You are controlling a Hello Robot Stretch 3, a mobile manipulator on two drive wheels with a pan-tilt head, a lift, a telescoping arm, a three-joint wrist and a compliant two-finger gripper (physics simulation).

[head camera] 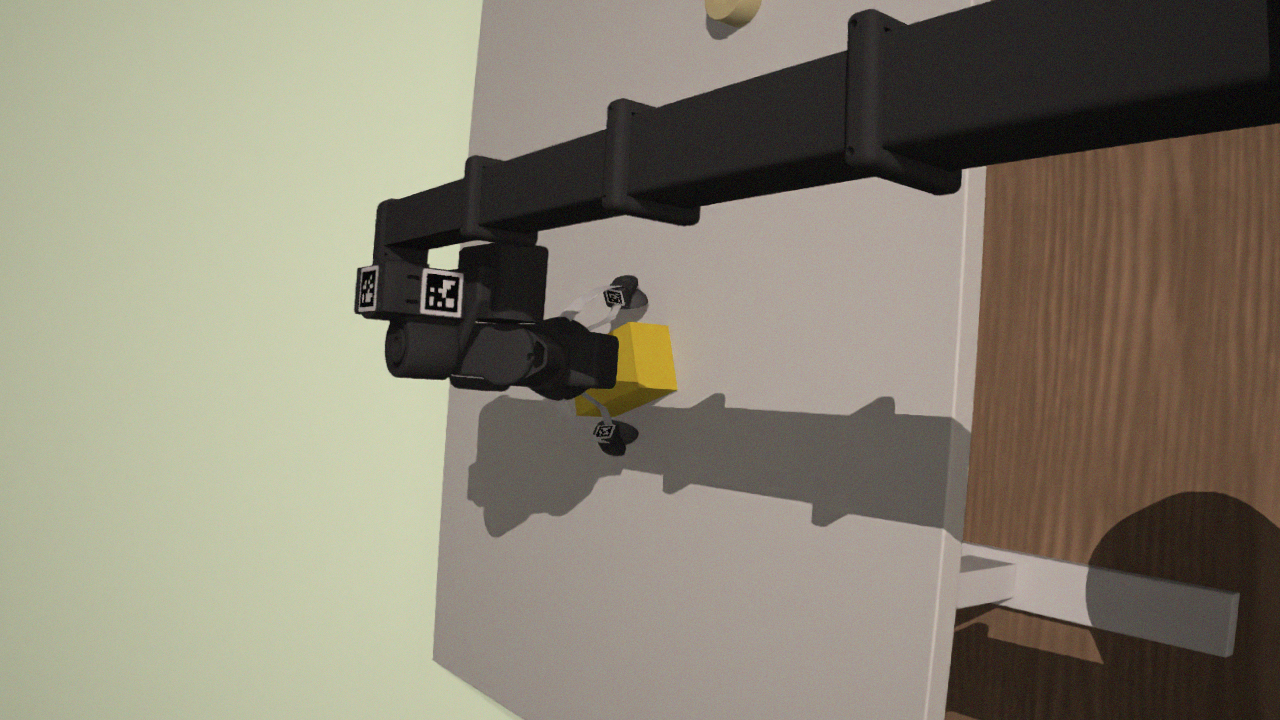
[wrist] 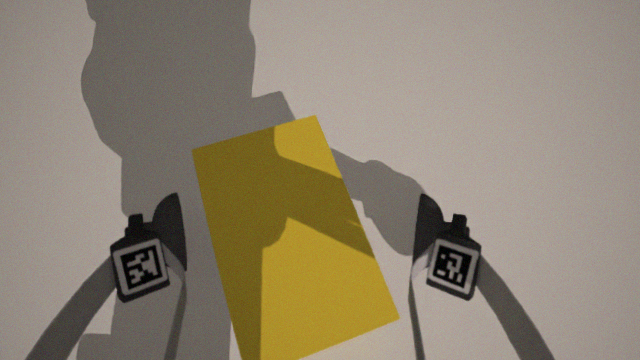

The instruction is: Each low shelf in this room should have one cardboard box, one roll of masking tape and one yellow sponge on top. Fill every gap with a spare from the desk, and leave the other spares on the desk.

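Places are measured from the robot's base along level axes (x right, y ahead, z up), in millimetres.
Pixels of known places: gripper, fingertip midpoint: [wrist: 299,221].
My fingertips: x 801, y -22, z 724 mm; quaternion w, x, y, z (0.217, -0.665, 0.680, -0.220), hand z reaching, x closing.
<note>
For each thing: its top centre in the pictures, then the offset to it from my fingertips. "spot": a spot on its surface instead. Level surfaces: height alone.
- yellow sponge, middle of its top: [wrist: 285,227] [head camera: 602,370] dx -15, dy +5, dz +41 mm
- pale desk, its level: dz -4 mm
- masking tape, surface spot: [head camera: 732,7] spot: dx -149, dy -314, dz +21 mm
- wooden floor, its level: dz -724 mm
- white desk leg part, surface spot: [head camera: 1154,613] spot: dx -233, dy +275, dz -699 mm
A yellow sponge [head camera: 651,358] [wrist: 310,280], a block shape, rests on the pale desk [head camera: 760,555] [wrist: 540,100]. In the wrist view it lies between the two fingertips, turned a little, with a gap on each side. My gripper [head camera: 617,365] [wrist: 299,221] is open, pointing down around the sponge; in the head camera view its body hides part of the sponge. A roll of masking tape [head camera: 732,7] shows partly at the top edge of the head camera view, on the desk. No cardboard box or low shelf shows in these views.
My arm [head camera: 751,111] stretches across above the desk. A green wall [head camera: 223,358] stands past the desk's far edge. The wooden floor [head camera: 1118,358] and a white desk leg part [head camera: 1154,613] show on the near side. Arm shadows fall on the desk.
</note>
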